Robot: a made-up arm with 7 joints. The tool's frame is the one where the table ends. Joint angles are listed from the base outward.
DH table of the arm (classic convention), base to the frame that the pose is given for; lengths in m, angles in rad. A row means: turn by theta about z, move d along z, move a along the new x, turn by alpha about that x. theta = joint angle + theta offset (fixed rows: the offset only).
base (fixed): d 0, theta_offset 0, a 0, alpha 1.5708
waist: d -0.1, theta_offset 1.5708, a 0, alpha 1.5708
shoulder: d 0, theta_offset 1.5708, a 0, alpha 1.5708
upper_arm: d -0.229, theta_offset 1.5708, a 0, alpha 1.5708
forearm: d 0, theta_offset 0, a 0, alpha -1.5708
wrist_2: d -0.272, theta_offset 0, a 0, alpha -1.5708
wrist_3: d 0, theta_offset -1.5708, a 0, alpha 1.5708
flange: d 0, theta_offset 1.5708, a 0, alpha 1.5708
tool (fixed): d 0, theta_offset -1.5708, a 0, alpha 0
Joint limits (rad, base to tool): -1.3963..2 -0.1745..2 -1.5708..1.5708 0..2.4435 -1.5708..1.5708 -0.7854..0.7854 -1.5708..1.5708
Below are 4 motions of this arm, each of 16 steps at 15 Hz.
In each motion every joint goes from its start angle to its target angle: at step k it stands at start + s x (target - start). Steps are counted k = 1, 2, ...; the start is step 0. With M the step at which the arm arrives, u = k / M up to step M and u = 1 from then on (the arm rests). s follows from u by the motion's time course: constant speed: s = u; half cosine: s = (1 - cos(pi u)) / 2; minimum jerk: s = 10 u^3 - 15 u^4 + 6 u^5.
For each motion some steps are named. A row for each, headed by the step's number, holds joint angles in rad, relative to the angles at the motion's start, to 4 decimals.
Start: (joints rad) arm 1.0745 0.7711 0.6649 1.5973 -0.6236 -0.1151 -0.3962
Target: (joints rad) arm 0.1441 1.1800 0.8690 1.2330 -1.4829 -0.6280 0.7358
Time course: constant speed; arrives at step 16
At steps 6, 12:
6: -0.3489 0.1533 0.0765 -0.1366 -0.3222 -0.1923 0.4245
12: -0.6978 0.3067 0.1531 -0.2732 -0.6445 -0.3847 0.8490

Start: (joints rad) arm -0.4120 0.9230 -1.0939 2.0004 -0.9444 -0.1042 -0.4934
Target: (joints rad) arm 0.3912 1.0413 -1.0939 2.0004 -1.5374 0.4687 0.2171
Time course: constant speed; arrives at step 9
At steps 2, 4, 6, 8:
2: 0.1785 0.0263 0.0000 0.0000 -0.1318 0.1273 0.1579
4: 0.3570 0.0526 0.0000 0.0000 -0.2636 0.2546 0.3158
6: 0.5355 0.0789 0.0000 0.0000 -0.3953 0.3819 0.4737
8: 0.7140 0.1052 0.0000 0.0000 -0.5271 0.5092 0.6316

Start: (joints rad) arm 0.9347 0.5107 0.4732 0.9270 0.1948 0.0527 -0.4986
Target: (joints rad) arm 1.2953 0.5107 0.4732 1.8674 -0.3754 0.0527 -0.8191
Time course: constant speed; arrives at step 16
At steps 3, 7, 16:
3: 0.0676 0.0000 0.0000 0.1763 -0.1069 0.0000 -0.0601
7: 0.1578 0.0000 0.0000 0.4114 -0.2495 0.0000 -0.1402
16: 0.3606 0.0000 0.0000 0.9404 -0.5702 0.0000 -0.3205

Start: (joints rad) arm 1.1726 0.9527 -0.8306 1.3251 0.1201 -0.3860 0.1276
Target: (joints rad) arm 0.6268 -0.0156 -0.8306 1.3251 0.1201 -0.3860 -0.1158
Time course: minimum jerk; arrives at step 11
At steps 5, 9, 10, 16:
5: -0.2266 -0.4021 0.0000 0.0000 0.0000 0.0000 -0.1011
9: -0.5213 -0.9248 0.0000 0.0000 0.0000 0.0000 -0.2325
10: -0.5422 -0.9620 0.0000 0.0000 0.0000 0.0000 -0.2418
16: -0.5458 -0.9683 0.0000 0.0000 0.0000 0.0000 -0.2434

